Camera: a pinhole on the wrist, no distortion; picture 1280 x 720 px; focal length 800.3 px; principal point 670.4 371.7 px. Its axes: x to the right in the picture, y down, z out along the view. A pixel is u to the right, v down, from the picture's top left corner.
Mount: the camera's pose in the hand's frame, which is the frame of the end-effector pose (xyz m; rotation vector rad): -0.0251 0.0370 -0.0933 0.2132 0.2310 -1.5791
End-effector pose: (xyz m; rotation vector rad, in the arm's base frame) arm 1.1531 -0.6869 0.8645 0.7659 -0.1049 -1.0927
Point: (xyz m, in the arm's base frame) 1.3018 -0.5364 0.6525
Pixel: behind the camera
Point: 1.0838 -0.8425 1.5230
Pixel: 53.4 262.3
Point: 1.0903 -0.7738 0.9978
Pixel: 514.7 451.1
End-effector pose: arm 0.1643 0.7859 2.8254 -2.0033 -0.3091 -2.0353
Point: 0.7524 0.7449 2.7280
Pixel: 133.3 243.4
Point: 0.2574 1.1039 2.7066
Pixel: 1145.8 133.8
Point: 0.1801 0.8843 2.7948
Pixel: 1046.2 327.3
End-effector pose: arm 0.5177 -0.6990 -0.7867 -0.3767 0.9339 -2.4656
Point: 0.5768 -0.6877 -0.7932
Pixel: 600.3 128.9
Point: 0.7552 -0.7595 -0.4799
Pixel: 669.2 159.6
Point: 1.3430 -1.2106 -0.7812
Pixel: outside the picture
